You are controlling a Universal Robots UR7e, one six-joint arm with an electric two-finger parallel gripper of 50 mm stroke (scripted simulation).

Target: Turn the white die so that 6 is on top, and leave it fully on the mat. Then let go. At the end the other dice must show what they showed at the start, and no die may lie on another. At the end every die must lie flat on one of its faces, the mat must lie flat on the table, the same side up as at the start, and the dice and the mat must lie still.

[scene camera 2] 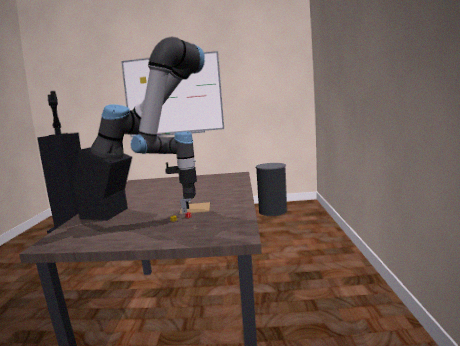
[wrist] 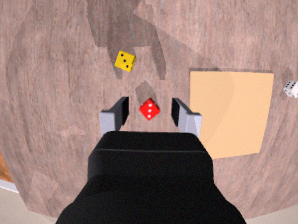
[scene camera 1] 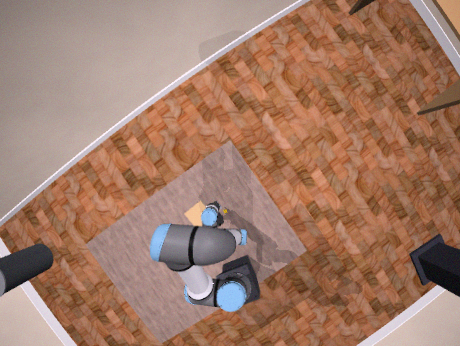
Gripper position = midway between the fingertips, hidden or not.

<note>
In view: my gripper [wrist: 150, 106] and a tan mat [wrist: 235, 105].
</note>
